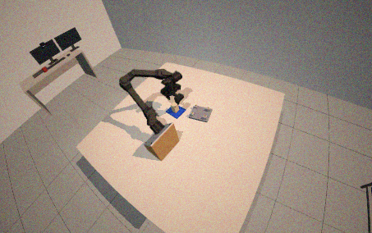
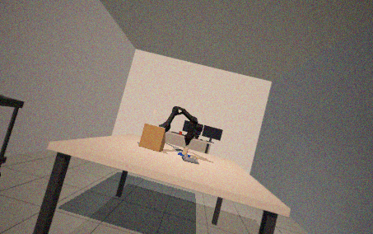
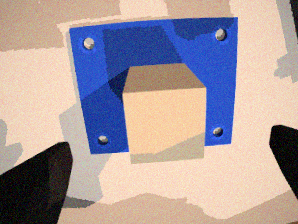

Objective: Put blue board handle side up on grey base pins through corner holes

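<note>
My gripper tip is 7 cm above the blue board. Round my gripper tip: grey base (19 cm to the right, 9 cm below, 5 cm ahead).
</note>
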